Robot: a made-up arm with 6 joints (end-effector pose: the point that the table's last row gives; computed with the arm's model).
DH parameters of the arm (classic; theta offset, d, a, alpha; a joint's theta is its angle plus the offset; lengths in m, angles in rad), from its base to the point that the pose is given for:
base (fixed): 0 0.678 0.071 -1.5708
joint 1: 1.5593 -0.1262 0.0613 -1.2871
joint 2: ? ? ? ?
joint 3: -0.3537 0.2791 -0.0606 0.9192
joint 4: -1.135 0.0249 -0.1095 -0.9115
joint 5: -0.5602 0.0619 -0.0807 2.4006
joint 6: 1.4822 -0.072 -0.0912 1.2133
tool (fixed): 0.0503 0.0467 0 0
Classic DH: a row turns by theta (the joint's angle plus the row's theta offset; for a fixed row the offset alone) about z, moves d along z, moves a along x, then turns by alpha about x.
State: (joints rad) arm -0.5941 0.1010 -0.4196 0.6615 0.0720 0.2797
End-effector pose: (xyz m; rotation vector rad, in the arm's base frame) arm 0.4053 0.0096 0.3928 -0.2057 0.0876 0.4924
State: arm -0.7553 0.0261 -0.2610 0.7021 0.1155 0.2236
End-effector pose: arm 0.4439 0.0627 0.4626 0.0316 -0.2347 0.4805
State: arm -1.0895 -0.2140 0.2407 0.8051 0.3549 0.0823
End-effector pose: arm 0.4275 0.2293 0.6955 0.9572 -0.9664 0.5317
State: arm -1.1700 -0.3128 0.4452 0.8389 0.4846 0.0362
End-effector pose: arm 0.3700 0.2756 0.7902 1.4079 -1.1098 0.5405
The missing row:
joint 2: 1.4286 0.041 -0.1469 2.2003
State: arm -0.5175 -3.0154 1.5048 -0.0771 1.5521 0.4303
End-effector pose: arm 0.0559 -0.4539 1.0088 -1.9381 -1.3435 0.0436
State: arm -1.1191 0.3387 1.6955 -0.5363 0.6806 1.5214
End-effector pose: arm 0.5279 -0.1258 0.6391 1.1760 -0.0299 0.1606
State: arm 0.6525 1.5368 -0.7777 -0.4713 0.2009 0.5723
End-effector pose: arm 0.0308 -0.4116 0.4624 2.4337 -1.4091 -0.9957
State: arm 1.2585 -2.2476 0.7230 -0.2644 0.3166 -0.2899
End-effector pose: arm 0.4363 -0.0176 0.6915 1.6570 0.6834 -1.7150
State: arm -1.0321 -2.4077 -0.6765 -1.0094 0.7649 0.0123
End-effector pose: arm 0.0525 -0.0689 0.9514 1.2255 -2.0523 0.0459
